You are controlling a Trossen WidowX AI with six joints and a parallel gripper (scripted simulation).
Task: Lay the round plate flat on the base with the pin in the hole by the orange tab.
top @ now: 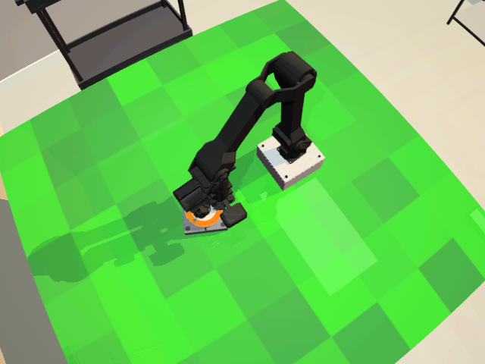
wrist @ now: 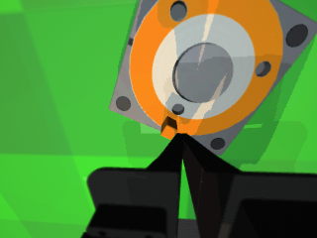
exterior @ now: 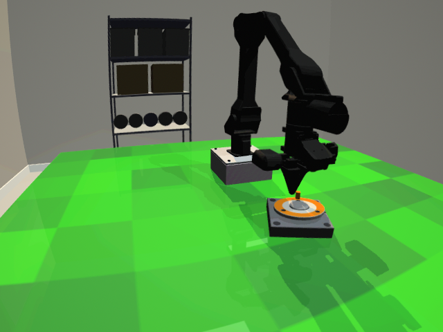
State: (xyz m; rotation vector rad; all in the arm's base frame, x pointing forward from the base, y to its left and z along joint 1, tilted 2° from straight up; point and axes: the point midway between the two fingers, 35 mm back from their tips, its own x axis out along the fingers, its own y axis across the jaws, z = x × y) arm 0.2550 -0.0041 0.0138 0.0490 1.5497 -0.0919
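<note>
The base lies 5 cm ahead of my gripper tip, 2 cm to the right of it and 2 cm below it.
</note>
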